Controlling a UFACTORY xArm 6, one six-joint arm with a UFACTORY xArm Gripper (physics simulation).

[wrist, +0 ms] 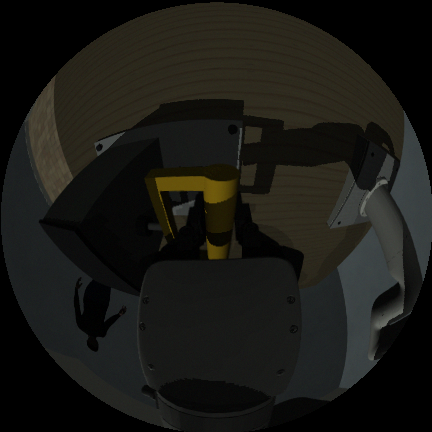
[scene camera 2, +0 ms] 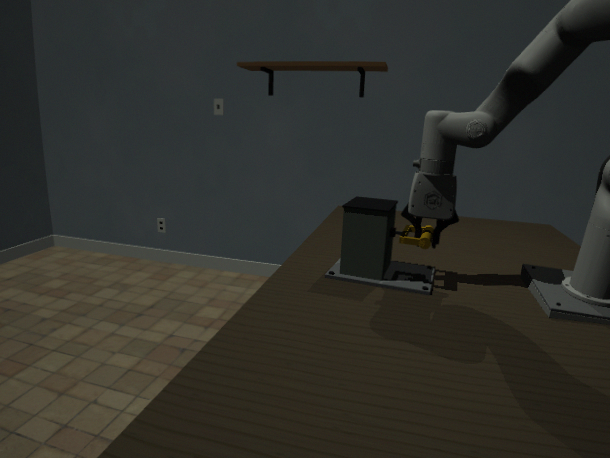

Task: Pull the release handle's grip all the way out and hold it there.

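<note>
The release handle's yellow grip (scene camera 2: 426, 241) (wrist: 220, 192) is a frame with a thick round bar. It stands out from the side of a dark grey box (scene camera 2: 366, 245) (wrist: 112, 200) on a short rod (wrist: 156, 226), with a gap between the box and the frame. My gripper (scene camera 2: 427, 238) (wrist: 219, 202) points down and is shut on the grip's round bar, one finger on each side. The finger nearer the box reaches through the frame's opening. The grip's near end is partly hidden by the gripper body in the wrist view.
The box stands on a flat base plate (scene camera 2: 400, 287) (wrist: 200, 135) on the wooden table (scene camera 2: 300, 380). My arm's mounting base (scene camera 2: 575, 306) (wrist: 345, 202) is to the right. A wall shelf (scene camera 2: 312, 65) hangs behind. A dark human figure (wrist: 95, 307) shows beyond the box in the wrist view.
</note>
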